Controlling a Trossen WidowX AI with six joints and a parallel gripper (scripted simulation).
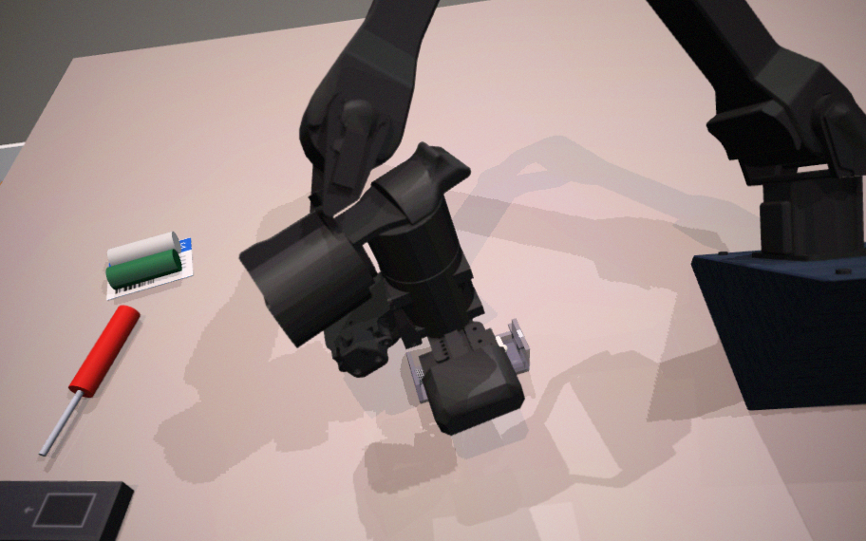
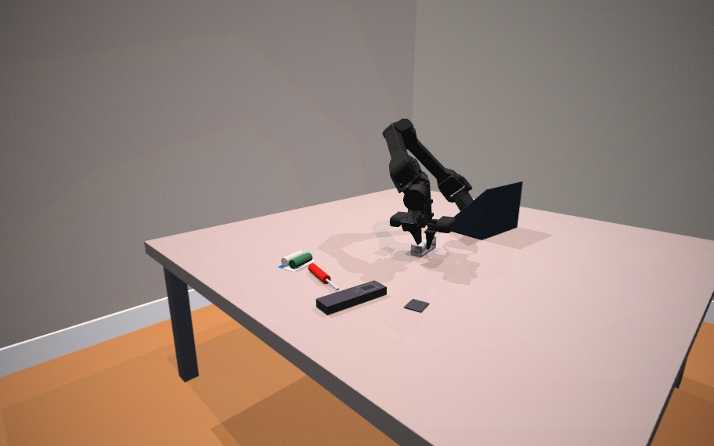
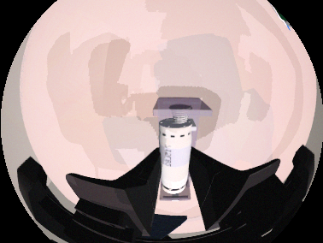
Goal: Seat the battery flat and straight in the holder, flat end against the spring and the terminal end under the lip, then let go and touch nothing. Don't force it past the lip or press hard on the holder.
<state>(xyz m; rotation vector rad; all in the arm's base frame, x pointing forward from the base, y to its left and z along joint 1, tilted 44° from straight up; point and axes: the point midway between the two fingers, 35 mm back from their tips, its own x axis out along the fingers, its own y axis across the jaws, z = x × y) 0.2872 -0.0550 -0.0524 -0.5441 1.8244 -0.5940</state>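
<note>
Right now the white battery is 10 mm above my gripper tip. Round my gripper tip: red-handled screwdriver (340 mm ahead, 70 mm to the right); then dark square (300 mm ahead, 160 mm to the left, 10 mm below); then black flat device (370 mm ahead, 40 mm to the left).
</note>
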